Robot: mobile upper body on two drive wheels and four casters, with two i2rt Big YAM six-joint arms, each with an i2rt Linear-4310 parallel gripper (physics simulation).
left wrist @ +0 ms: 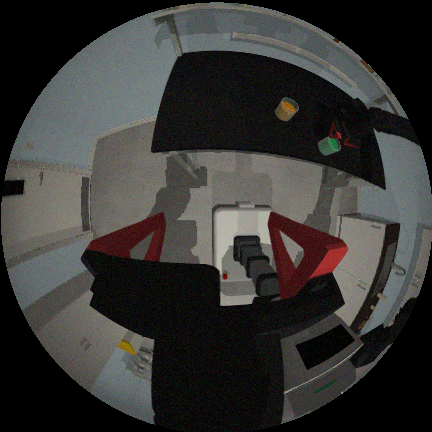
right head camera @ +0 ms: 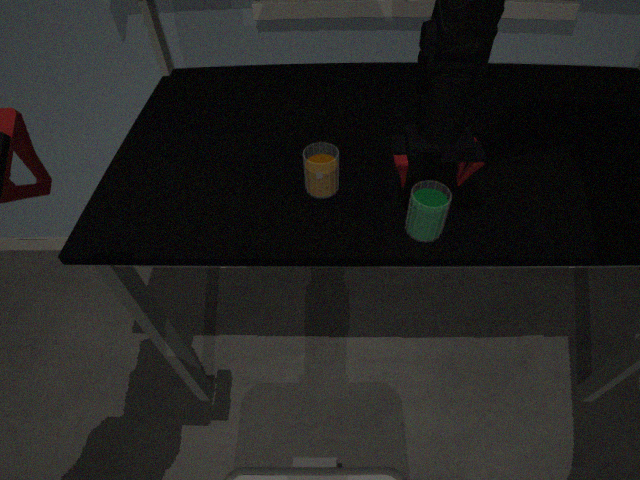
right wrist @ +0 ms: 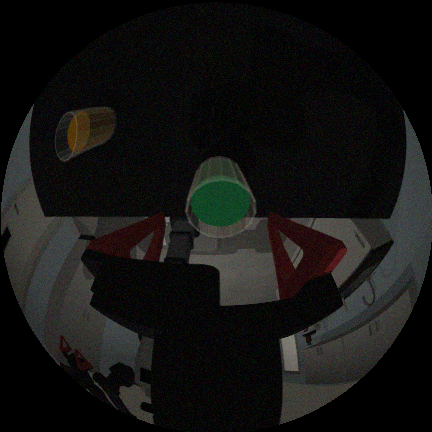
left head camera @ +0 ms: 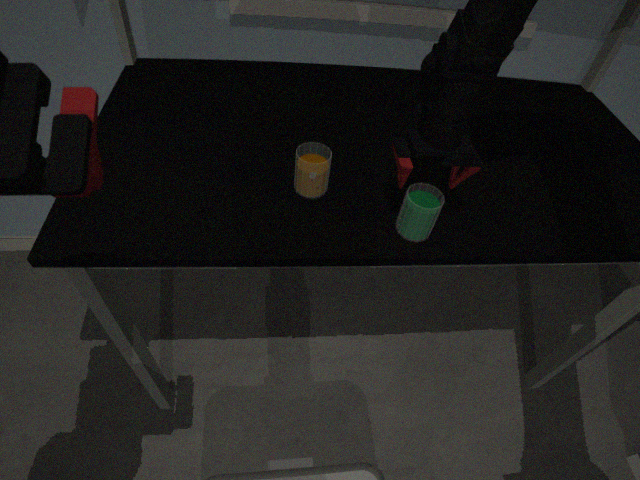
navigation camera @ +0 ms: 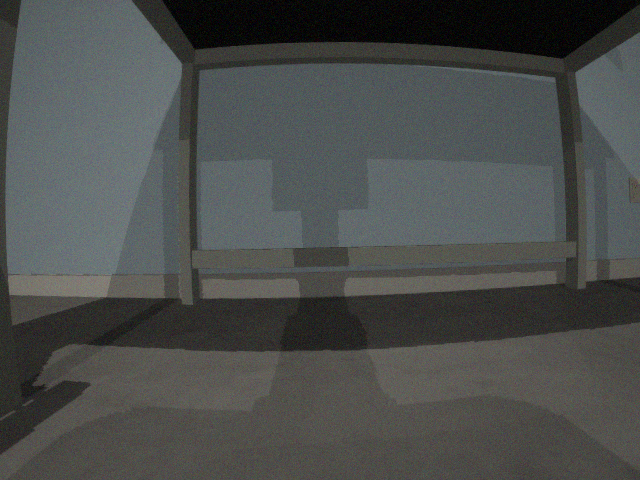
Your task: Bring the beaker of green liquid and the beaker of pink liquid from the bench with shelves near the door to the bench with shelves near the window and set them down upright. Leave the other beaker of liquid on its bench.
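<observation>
The beaker of green liquid [left head camera: 419, 212] [right head camera: 428, 211] [left wrist: 329, 145] [right wrist: 220, 200] stands upright near the front edge of a black bench top [left head camera: 206, 227] [right head camera: 217, 227] [left wrist: 215, 100]. A beaker of orange liquid [left head camera: 312, 171] [right head camera: 321, 171] [left wrist: 286, 109] [right wrist: 85, 132] stands upright to its left in the head views. My right gripper [left head camera: 426, 178] [right head camera: 430, 175] [right wrist: 216, 217] is open behind the green beaker, its fingers pointing toward the bench's front edge; the beaker is ahead of the fingertips. My left gripper [left wrist: 216, 217] is open and empty, off the bench's left side. No pink beaker shows.
A pale shelf board [left head camera: 341, 12] [right head camera: 341, 10] runs behind the bench, between upright posts. The bench's legs [left head camera: 129, 346] [right head camera: 160, 335] stand on the grey floor. In the navigation camera, the bench's lower crossbar [navigation camera: 439, 252] spans between its rear legs in front of the wall.
</observation>
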